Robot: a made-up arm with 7 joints.
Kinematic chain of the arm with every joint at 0, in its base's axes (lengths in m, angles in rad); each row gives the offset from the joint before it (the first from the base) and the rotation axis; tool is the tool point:
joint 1: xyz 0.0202 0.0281 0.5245 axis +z
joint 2: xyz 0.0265 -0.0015 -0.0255 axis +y
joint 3: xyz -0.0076 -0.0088 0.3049 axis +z
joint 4: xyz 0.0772 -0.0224 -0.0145 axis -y
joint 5: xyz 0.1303 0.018 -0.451 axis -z
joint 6: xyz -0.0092 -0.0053 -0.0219 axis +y
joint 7: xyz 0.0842 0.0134 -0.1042 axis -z
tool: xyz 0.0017 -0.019 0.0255
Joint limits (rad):
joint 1: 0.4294..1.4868
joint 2: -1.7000..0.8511
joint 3: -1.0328..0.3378
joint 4: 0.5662..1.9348
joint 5: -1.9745..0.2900
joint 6: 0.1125..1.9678
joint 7: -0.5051..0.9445
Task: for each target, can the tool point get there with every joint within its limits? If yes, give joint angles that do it. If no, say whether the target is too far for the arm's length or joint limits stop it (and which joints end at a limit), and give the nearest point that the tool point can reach.
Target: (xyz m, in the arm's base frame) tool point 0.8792 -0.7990 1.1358
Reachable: no: too far | nearest point 0.5010 -0.5235 0.9372 | short by 0.508 m
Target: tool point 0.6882 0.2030 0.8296
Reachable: yes | joints 1.0444 0.0991 -0.8079 1.5886 -0.0989 1.2190 0.6251
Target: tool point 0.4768 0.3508 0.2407
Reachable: yes | joints 0.7659 0.4847 -0.0775 0.9533 -0.2366 1.2554 -0.2088
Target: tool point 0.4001 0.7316 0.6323
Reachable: yes | joints 1.2166 0.4342 -0.1355 1.6353 0.0651 0.8424 0.3172
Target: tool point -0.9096 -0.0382 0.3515
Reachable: no: joint limits stop it (at a limit: joint 1, joint 2, joint 3, joint 4, joint 6, joint 7) | nearest point -0.7016 -0.0763 0.8911 | short by 0.580 m
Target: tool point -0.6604 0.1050 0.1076
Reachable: no: joint limits stop it (at a limit: joint 1, joint 2, joint 3, joint 4, joint 6, joint 7) | nearest point -0.1779 0.2619 0.1030 | short by 0.507 m
